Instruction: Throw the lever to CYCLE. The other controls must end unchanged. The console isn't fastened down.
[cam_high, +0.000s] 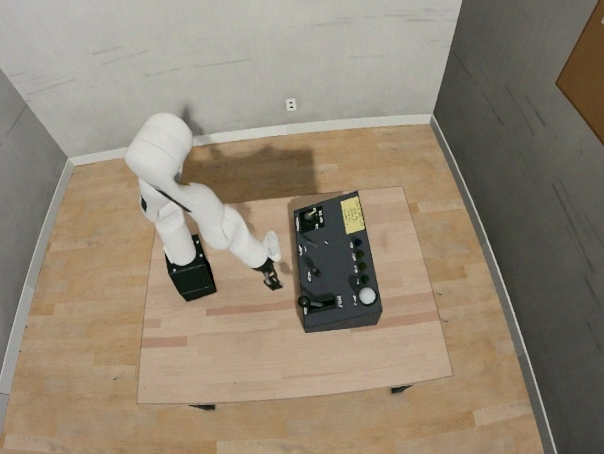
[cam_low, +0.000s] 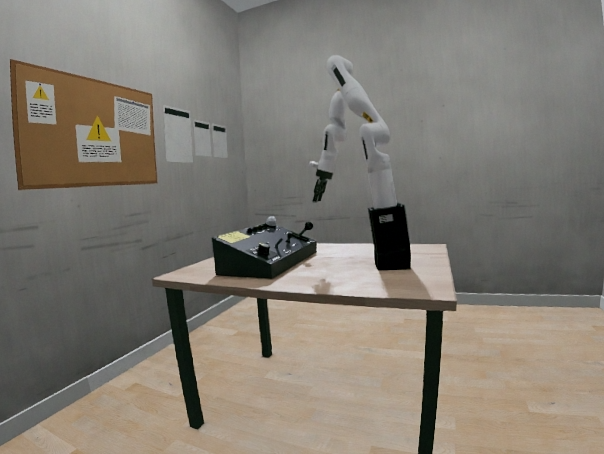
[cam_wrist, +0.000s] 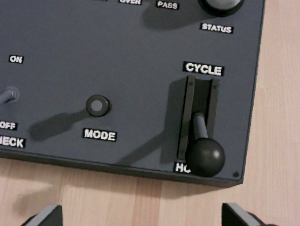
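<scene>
Right now my hand is 160 mm above the lever, 100 mm short of it and 70 mm to the left of it. Also, from my hand: mode control: 170 mm below, 130 mm ahead, 50 mm to the left; check toggle: 170 mm to the left, 170 mm below, 140 mm ahead.
</scene>
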